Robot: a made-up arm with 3 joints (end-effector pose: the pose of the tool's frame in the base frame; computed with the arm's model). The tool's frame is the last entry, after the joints. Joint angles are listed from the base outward.
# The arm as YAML. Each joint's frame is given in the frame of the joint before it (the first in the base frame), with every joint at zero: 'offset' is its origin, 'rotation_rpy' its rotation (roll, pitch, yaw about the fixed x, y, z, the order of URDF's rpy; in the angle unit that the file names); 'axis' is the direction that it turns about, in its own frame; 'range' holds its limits. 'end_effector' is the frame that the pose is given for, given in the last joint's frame.
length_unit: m
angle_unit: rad
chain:
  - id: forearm
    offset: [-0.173, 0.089, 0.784]
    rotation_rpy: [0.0, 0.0, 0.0]
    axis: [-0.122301, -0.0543, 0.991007]
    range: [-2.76, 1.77]
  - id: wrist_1
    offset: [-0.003, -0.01, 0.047]
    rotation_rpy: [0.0, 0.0, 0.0]
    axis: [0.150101, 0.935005, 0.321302]
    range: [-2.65, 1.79]
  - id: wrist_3
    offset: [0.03, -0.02, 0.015]
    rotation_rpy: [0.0, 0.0, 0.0]
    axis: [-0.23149, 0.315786, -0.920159]
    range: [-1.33, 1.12]
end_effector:
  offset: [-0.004, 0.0, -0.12]
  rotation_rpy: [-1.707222, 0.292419, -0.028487]
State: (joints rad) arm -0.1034 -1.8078 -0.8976
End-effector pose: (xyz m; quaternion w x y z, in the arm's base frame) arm -0.1013 0.0223 0.8891 0.1430 -0.7732 -0.4136 -0.4589
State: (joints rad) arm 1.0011 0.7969 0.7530
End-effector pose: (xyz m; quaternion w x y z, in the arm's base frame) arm -0.1786 0.0089 0.7624 0.1881 -0.8803 0.1390 0.4128
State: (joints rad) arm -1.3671 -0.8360 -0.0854
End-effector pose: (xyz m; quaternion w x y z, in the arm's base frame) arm -0.2084 -0.0012 0.7614 0.3569 -0.6002 0.4482 -0.5581
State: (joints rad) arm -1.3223 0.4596 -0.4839
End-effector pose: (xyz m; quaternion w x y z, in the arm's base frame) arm -0.1772 0.1066 0.7215 0.8161 -0.4500 0.3507 -0.0916
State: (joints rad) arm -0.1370 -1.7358 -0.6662
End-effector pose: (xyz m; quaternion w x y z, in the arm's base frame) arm -0.1017 0.0115 0.8780 0.2292 -0.7571 -0.3422 -0.5072
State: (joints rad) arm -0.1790 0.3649 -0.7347
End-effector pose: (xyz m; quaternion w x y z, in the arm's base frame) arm -0.1677 0.0937 0.7210 0.7203 -0.6074 -0.1080 0.3171
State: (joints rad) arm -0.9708 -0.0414 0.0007
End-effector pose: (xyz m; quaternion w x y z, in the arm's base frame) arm -0.1827 0.0567 0.7226 0.6544 -0.5758 0.4452 -0.2050
